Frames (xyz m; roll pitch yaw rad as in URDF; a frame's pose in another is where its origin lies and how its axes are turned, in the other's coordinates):
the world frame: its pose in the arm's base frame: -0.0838 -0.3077 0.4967 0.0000 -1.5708 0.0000
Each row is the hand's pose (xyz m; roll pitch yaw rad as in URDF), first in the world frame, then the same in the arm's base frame.
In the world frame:
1: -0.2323 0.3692 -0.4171 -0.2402 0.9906 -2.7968
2: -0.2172 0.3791 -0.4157 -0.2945 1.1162 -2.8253
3: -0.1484 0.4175 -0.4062 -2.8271 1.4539 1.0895
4: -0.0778 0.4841 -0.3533 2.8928 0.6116 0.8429
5: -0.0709 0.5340 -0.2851 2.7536 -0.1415 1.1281
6: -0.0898 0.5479 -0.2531 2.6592 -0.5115 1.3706
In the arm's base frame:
1: 0.3333 0.0615 0.2644 2.4958 0.5421 -0.2180
2: 0.3319 0.0714 0.2795 2.4978 0.4305 -0.1509
3: 0.3224 0.1098 0.3483 2.3638 -0.0540 0.1037
4: 0.2695 0.1764 0.4189 1.7949 -0.5760 0.8167
5: 0.2013 0.2263 0.4258 1.1160 -0.4380 1.7272
6: 0.1693 0.2402 0.4069 0.9894 -0.1743 2.0910

